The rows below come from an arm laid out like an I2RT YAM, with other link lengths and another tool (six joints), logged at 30 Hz.
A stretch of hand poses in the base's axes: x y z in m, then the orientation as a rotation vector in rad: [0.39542 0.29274 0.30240 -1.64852 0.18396 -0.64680]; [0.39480 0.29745 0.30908 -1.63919 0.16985 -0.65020]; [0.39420 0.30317 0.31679 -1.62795 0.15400 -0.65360]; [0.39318 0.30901 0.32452 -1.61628 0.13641 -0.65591]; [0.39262 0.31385 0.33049 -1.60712 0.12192 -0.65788]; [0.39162 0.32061 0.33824 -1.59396 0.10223 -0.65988]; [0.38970 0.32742 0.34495 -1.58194 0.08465 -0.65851]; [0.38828 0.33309 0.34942 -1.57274 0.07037 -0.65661]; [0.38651 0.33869 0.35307 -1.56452 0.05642 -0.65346]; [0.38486 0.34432 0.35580 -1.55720 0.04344 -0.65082]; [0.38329 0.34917 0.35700 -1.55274 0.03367 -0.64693]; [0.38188 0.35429 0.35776 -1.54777 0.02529 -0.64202]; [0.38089 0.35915 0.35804 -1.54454 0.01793 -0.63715]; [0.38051 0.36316 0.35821 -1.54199 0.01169 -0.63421]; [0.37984 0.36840 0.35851 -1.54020 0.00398 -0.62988]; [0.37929 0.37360 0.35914 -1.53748 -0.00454 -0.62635]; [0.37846 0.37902 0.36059 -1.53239 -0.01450 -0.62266]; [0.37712 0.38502 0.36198 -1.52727 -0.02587 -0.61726]
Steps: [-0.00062 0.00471 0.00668 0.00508 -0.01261 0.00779]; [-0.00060 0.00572 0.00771 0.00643 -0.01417 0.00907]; [-0.00102 0.00584 0.00773 0.00661 -0.01464 0.01088]; [-0.00056 0.00484 0.00597 0.00494 -0.01200 0.00887]; [-0.00100 0.00676 0.00775 0.00742 -0.01614 0.01255]; [-0.00192 0.00681 0.00671 0.00739 -0.01261 0.01323]; [-0.00142 0.00567 0.00447 0.00556 -0.00964 0.01119]; [-0.00177 0.00560 0.00365 0.00488 -0.00845 0.01167]; [-0.00165 0.00563 0.00273 0.00414 -0.00797 0.01064]; [-0.00157 0.00485 0.00120 0.00241 -0.00458 0.00911]; [-0.00141 0.00512 0.00076 0.00337 -0.00328 0.00899]; [-0.00099 0.00486 0.00028 0.00196 -0.00225 0.00811]; [-0.00038 0.00401 0.00017 0.00129 -0.00258 0.00608]; [-0.00067 0.00524 0.00030 0.00040 -0.00243 0.00778]; [-0.00055 0.00520 0.00063 0.00094 -0.00363 0.00788]; [-0.00083 0.00542 0.00145 0.00282 -0.00499 0.00919]; [-0.00134 0.00600 0.00139 0.00269 -0.00482 0.01118]
